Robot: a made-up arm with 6 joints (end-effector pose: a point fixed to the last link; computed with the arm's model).
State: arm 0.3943 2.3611 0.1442 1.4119 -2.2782 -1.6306
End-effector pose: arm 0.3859 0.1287 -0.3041 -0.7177 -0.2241 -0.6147 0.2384
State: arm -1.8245 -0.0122 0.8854 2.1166 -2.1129 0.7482
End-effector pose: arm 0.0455 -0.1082 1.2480 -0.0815 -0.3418 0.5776 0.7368
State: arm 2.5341 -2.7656 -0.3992 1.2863 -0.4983 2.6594
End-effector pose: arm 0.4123 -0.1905 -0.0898 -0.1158 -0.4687 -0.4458 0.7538
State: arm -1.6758 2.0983 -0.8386 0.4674 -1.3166 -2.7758
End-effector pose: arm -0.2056 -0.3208 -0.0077 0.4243 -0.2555 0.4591 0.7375
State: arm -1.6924 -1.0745 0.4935 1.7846 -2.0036 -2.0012
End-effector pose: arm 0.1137 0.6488 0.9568 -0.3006 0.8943 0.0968 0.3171
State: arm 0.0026 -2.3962 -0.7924 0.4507 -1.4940 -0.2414
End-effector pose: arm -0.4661 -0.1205 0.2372 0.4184 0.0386 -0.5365 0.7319
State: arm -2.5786 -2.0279 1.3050 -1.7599 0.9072 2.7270
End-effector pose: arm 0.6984 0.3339 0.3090 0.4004 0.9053 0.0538 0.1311
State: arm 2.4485 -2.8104 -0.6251 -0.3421 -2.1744 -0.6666
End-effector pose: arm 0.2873 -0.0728 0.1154 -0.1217 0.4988 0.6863 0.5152
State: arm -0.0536 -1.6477 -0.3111 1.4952 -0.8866 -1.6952
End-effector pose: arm -0.6919 0.0331 0.6566 0.7327 -0.3637 -0.3399 0.4639
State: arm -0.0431 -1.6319 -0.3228 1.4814 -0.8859 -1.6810
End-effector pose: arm -0.6851 0.0233 0.6693 0.7292 -0.3488 -0.3506 0.4729
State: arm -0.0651 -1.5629 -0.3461 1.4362 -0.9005 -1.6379
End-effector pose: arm -0.6584 0.0290 0.7196 0.7096 -0.3172 -0.4017 0.4843
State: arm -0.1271 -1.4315 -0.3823 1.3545 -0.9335 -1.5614
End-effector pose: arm -0.5990 0.0488 0.8069 0.6663 -0.2621 -0.4982 0.4890
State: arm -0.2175 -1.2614 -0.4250 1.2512 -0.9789 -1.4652
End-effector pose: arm -0.5063 0.0663 0.9025 0.6021 -0.1859 -0.6163 0.4724
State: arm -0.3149 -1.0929 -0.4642 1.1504 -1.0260 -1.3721
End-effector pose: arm -0.4032 0.0679 0.9756 0.5330 -0.1030 -0.7202 0.4319
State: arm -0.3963 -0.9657 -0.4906 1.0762 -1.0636 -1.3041
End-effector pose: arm -0.3230 0.0576 1.0159 0.4800 -0.0371 -0.7875 0.3848
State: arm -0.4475 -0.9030 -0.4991 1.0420 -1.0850 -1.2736
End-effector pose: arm -0.2843 0.0514 1.0317 0.4557 -0.0075 -0.8175 0.3523
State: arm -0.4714 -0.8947 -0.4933 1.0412 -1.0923 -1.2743
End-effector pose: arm -0.2796 0.0560 1.0350 0.4551 -0.0112 -0.8234 0.3388
